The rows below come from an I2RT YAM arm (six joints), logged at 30 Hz.
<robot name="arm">
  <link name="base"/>
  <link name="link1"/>
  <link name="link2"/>
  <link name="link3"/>
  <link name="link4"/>
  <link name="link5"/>
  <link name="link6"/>
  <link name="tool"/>
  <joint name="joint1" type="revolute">
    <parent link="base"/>
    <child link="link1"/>
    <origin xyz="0 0 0.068"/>
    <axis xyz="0 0 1"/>
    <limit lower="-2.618" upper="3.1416"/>
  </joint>
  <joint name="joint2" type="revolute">
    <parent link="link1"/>
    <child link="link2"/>
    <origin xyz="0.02 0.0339 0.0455"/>
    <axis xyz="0 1 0"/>
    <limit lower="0" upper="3.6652"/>
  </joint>
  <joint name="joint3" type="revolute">
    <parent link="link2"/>
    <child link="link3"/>
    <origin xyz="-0.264 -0.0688 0"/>
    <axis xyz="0 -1 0"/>
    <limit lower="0" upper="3.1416"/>
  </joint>
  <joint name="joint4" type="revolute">
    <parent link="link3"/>
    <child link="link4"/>
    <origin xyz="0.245 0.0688 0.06"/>
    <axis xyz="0 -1 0"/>
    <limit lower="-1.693" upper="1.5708"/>
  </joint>
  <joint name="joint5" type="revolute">
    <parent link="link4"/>
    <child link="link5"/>
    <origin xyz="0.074 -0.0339 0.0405"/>
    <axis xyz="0 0 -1"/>
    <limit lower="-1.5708" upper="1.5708"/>
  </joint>
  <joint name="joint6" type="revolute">
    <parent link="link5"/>
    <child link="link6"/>
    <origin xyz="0.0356 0 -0.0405"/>
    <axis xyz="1 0 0"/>
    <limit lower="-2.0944" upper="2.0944"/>
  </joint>
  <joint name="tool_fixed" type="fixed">
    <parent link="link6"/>
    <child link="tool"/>
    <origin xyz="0 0 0" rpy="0 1.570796 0"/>
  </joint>
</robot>
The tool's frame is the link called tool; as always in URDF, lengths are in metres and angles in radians.
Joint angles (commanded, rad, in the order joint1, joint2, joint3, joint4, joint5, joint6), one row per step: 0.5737 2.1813 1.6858 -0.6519 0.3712 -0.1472; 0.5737 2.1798 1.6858 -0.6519 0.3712 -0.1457; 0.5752 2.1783 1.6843 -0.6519 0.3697 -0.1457; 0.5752 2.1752 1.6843 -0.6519 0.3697 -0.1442; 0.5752 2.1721 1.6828 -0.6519 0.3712 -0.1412; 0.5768 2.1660 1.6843 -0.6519 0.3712 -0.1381; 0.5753 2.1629 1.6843 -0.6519 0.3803 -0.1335; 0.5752 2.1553 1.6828 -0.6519 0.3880 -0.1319; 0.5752 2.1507 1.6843 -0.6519 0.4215 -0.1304; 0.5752 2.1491 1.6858 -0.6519 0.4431 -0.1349; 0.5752 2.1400 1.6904 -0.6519 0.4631 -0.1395; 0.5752 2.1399 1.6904 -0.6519 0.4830 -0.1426; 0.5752 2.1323 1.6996 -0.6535 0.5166 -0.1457; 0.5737 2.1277 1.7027 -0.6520 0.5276 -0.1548; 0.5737 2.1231 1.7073 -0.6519 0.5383 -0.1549; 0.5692 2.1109 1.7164 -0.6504 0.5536 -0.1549; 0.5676 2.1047 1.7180 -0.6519 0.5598 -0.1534; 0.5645 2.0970 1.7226 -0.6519 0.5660 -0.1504; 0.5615 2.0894 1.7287 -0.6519 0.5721 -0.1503; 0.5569 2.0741 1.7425 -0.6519 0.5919 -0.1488
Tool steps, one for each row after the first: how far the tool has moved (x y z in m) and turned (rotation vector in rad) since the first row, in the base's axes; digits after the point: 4 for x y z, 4 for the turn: -0.0001 0.0000 0.0007 0.0016 -0.0014 -0.0013; -0.0007 0.0004 0.0009 0.0027 -0.0007 0.0008; -0.0009 0.0003 0.0022 0.0052 -0.0034 -0.0004; -0.0012 0.0000 0.0032 0.0065 -0.0058 -0.0036; -0.0017 0.0006 0.0063 0.0123 -0.0124 -0.0046; -0.0014 -0.0004 0.0077 0.0095 -0.0200 -0.0138; -0.0018 -0.0010 0.0107 0.0078 -0.0291 -0.0185; -0.0015 -0.0021 0.0136 -0.0134 -0.0510 -0.0339; -0.0011 -0.0027 0.0150 -0.0305 -0.0639 -0.0393; -0.0009 -0.0033 0.0206 -0.0404 -0.0845 -0.0445; -0.0007 -0.0039 0.0210 -0.0571 -0.0940 -0.0506; 0.0002 -0.0046 0.0274 -0.0757 -0.1225 -0.0635; 0.0008 -0.0055 0.0306 -0.0840 -0.1340 -0.0631; 0.0011 -0.0057 0.0342 -0.0869 -0.1468 -0.0685; 0.0024 -0.0078 0.0426 -0.0857 -0.1726 -0.0817; 0.0024 -0.0089 0.0458 -0.0861 -0.1808 -0.0879; 0.0030 -0.0104 0.0506 -0.0822 -0.1942 -0.0973; 0.0036 -0.0119 0.0559 -0.0792 -0.2081 -0.1045; 0.0046 -0.0144 0.0671 -0.0768 -0.2412 -0.1224
